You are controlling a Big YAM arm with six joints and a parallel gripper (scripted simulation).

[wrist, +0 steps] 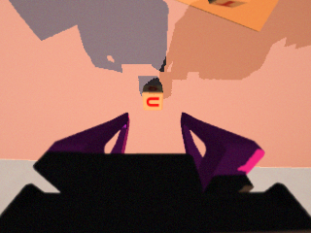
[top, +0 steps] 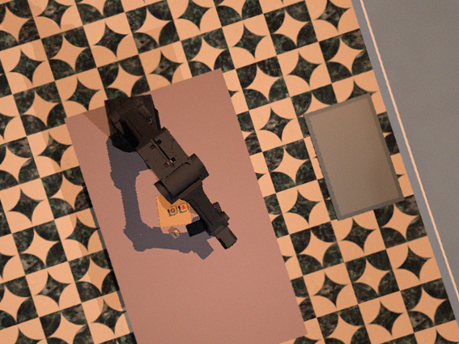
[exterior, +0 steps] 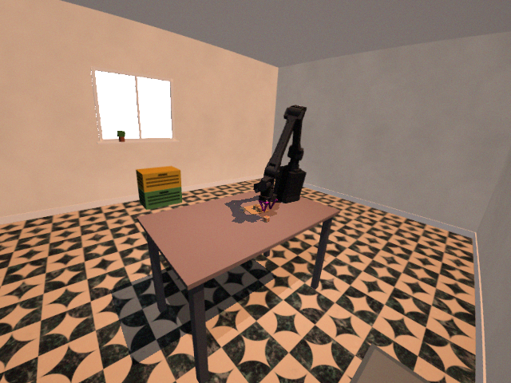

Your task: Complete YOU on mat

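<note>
Right now my hand is 70 mm above the U block. Also, from my hand: O block: 90 mm behind, 160 mm to the right, 60 mm below; Y block: 90 mm behind, 110 mm to the right, 60 mm below; mat: 90 mm behind, 160 mm to the right, 80 mm below.
</note>
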